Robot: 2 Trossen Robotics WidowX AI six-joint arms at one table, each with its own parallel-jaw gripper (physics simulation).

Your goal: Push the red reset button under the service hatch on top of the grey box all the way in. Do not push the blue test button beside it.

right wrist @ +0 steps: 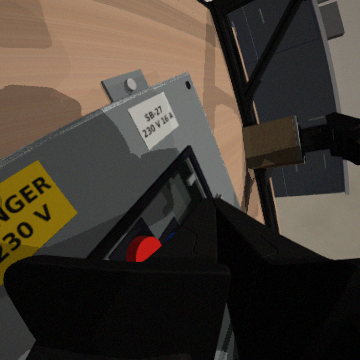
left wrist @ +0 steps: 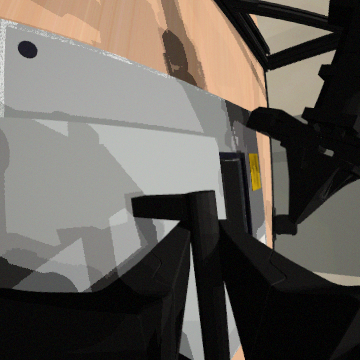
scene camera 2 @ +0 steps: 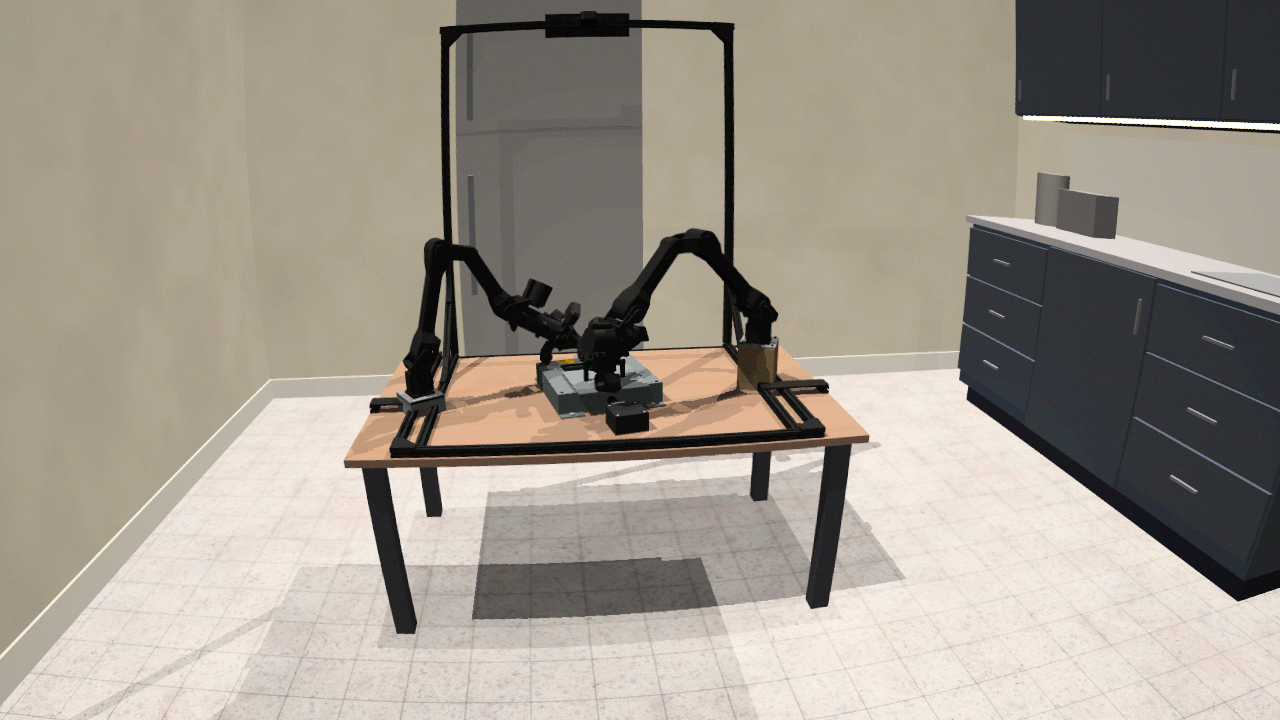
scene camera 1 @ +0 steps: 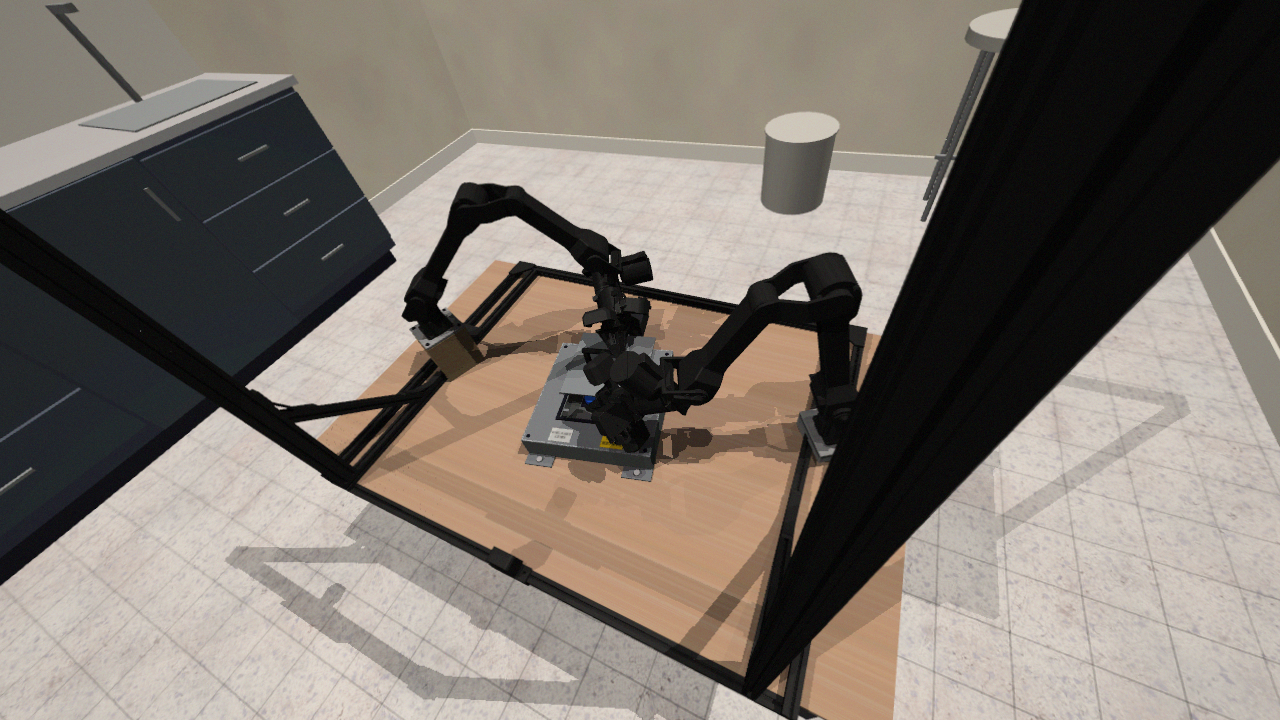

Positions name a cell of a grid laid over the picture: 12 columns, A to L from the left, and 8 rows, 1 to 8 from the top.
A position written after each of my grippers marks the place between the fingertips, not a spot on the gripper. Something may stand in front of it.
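Observation:
My left gripper (scene camera 1: F5) is carrying a service hatch, and it's clear of everything else. You'd also find my left gripper (left wrist: G6) in the left wrist view, and scene camera 2 has my left gripper (scene camera 2: F5) too. That service hatch (scene camera 1: F4) shows in the left wrist view as well, so there's the service hatch (left wrist: D5), and in scene camera 2 it's the service hatch (scene camera 2: F5). My right gripper (scene camera 1: F5) is shut and touches a grey box (scene camera 1: F5). The right wrist view shows my right gripper (right wrist: G5) too, the left wrist view has my right gripper (left wrist: J5), and in scene camera 2 there's my right gripper (scene camera 2: F4).

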